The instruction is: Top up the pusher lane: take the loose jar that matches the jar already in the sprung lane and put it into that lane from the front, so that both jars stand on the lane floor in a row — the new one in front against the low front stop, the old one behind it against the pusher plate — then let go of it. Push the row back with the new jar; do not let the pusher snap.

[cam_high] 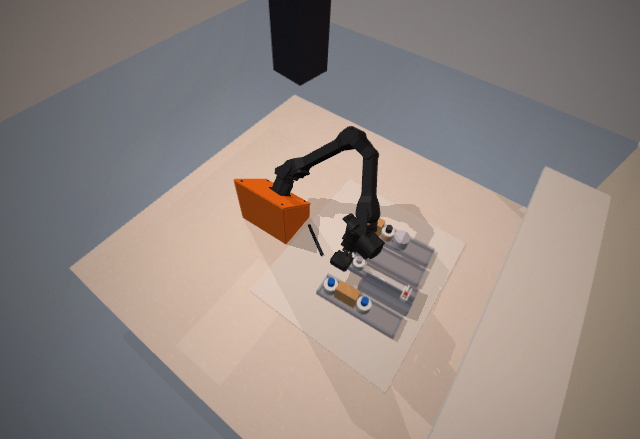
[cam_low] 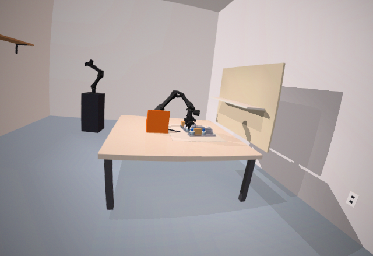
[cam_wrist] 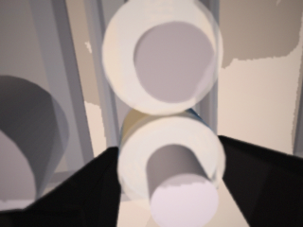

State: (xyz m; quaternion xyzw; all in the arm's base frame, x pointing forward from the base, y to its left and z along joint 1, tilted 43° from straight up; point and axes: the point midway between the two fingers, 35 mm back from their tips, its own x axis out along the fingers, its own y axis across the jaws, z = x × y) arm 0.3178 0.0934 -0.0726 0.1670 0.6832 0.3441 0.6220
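My gripper tip is 150 mm past the black stick, 20 mm to the left of it and 30 mm above it. Also, from my gripper tip: red mark (230 mm ahead, 10 mm to the left, 40 mm above).
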